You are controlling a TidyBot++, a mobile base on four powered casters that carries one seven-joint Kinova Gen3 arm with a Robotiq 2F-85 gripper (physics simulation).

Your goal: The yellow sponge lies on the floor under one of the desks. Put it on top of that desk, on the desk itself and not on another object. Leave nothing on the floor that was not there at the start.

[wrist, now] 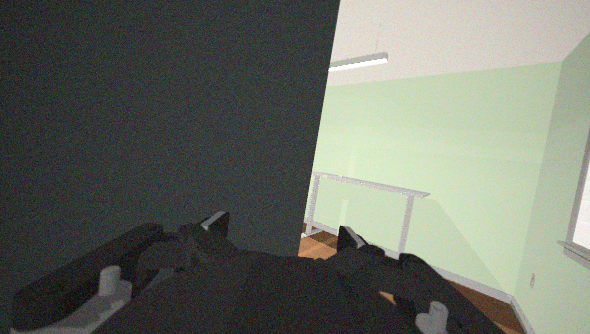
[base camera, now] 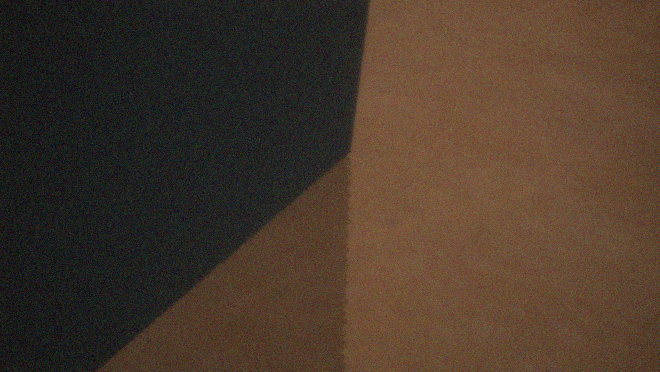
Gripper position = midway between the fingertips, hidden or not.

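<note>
You'd find my gripper point(wrist: 283, 231) in there, and there's a desk point(wrist: 411, 193) to be seen as well.
</note>
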